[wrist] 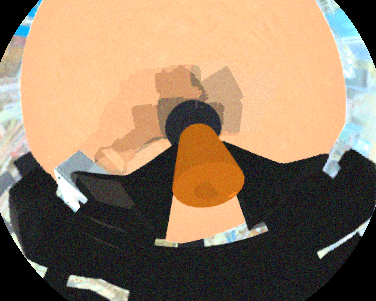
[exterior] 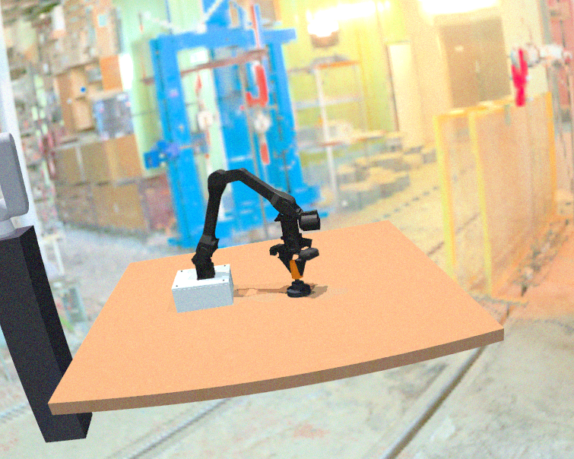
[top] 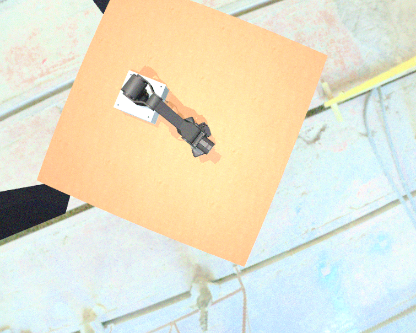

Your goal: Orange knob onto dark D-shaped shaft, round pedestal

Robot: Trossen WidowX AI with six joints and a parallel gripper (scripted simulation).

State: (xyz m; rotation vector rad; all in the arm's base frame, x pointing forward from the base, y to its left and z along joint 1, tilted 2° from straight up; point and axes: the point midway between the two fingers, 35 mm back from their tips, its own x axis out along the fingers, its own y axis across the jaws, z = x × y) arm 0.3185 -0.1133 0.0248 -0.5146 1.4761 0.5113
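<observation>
Right now the orange knob is 20 mm above my gripper tip. From my gripper tip the other things lie so: dark round pedestal 40 mm below.
</observation>
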